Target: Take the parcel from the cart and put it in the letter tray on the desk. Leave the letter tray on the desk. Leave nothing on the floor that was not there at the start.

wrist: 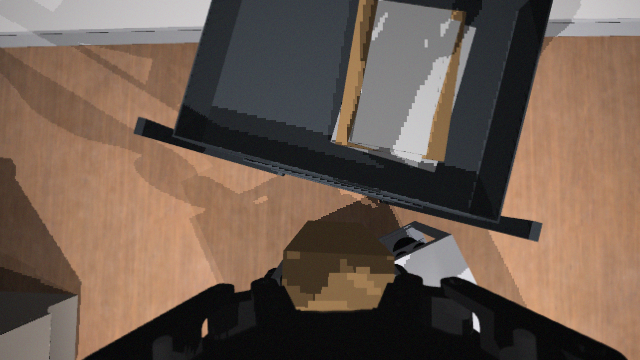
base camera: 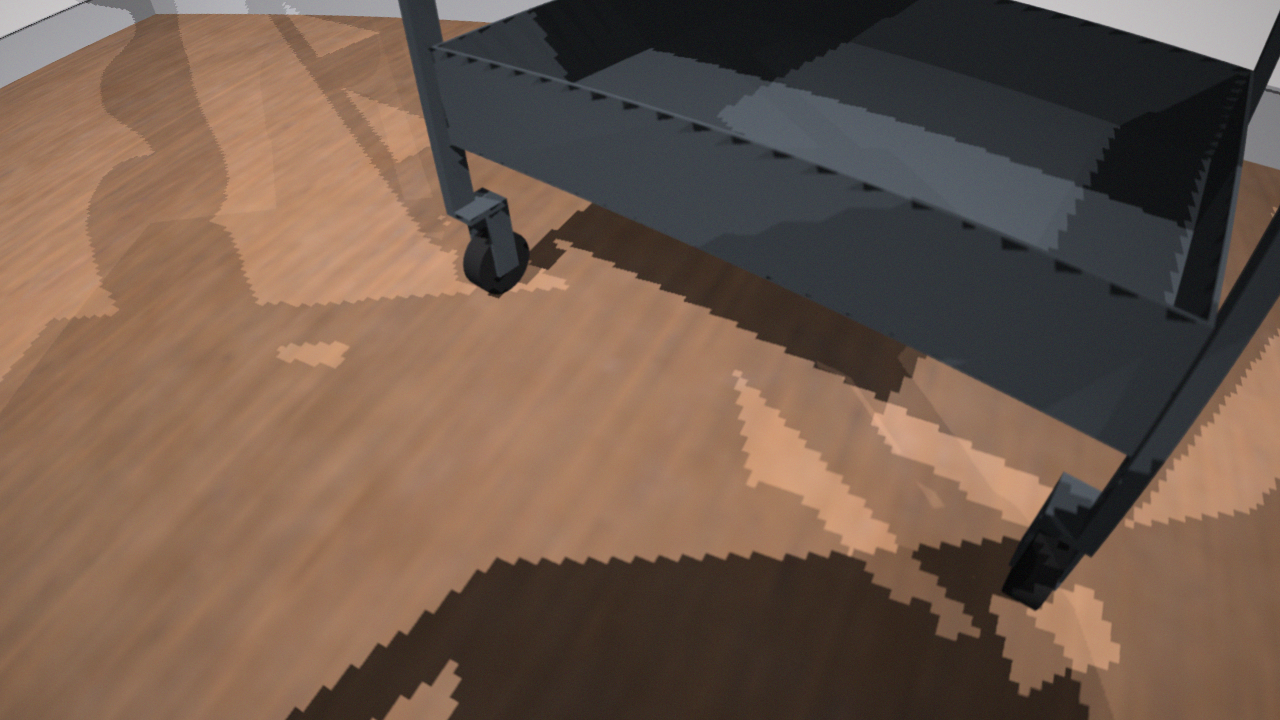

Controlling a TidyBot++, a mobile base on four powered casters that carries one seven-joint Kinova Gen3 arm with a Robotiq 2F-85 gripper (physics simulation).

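Frame: origin at the arm's base, x ahead, y left, z up, level; millimetres.
Seen in the pictures: gripper, fingertip midpoint: (wrist: 335, 273).
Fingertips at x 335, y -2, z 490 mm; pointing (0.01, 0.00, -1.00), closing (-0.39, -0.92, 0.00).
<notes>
Offsets run from my fingertips to a thing's top centre.
The cart (base camera: 760, 205) (wrist: 310, 179) is dark grey with a deep tray; in the wrist view it fills the upper middle. My gripper (wrist: 335, 273) is shut on the parcel {1 mm left, 2 mm back, 45 mm up} (wrist: 339, 275), a small brown box, at the bottom middle of the wrist view. The parcel is held off the cart's near edge, above the floor. The gripper does not show in the base view. The desk and the letter tray cannot be made out for certain in these views.
A white and tan box-like thing {187 mm right, 158 mm ahead, 209 mm down} (wrist: 400, 80) lies in the cart's tray at the right. Part of the robot's light grey base (wrist: 440, 260) shows right of the parcel. A grey box-shaped thing (wrist: 62, 325) is at the lower left. Cart casters (base camera: 496, 259) (base camera: 1042, 555) stand on the floor.
</notes>
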